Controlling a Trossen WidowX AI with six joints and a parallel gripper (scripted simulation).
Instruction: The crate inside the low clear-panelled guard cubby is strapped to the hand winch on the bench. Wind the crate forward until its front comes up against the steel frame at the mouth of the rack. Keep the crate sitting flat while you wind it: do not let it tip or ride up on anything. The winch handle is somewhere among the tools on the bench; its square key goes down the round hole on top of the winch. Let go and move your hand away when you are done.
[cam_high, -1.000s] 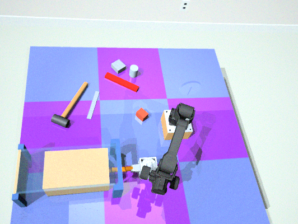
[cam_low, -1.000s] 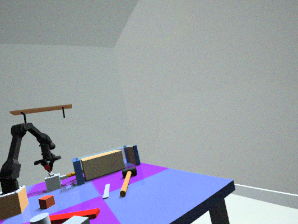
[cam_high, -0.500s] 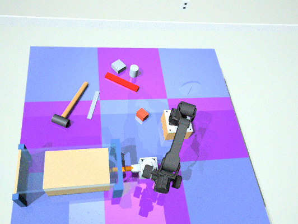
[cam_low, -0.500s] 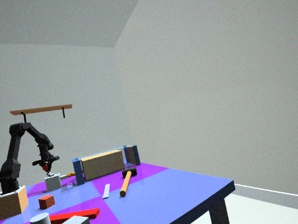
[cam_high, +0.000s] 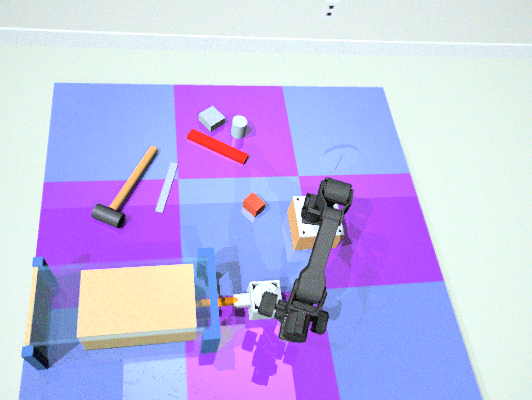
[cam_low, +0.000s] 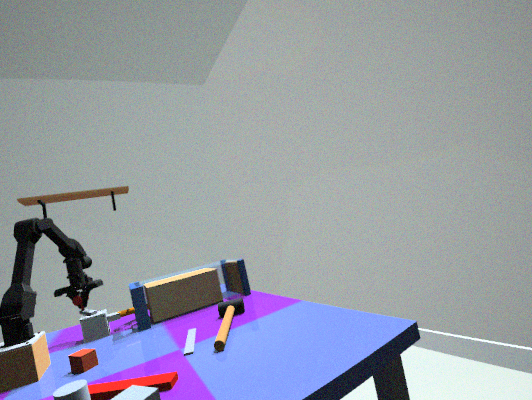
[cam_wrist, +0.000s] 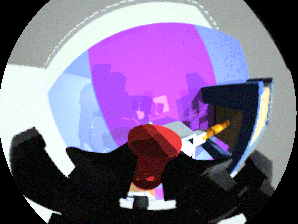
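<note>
Now: gripper tip 2 cm short of the winch handle, 3 cm to the left of it and 1 cm above it. From my gripper tip the other things lie so: winch 5 cm ahead, 9 cm to the right, 8 cm below; grey strip 42 cm ahead, 45 cm to the right, 11 cm below; red knob 2 cm above.
</note>
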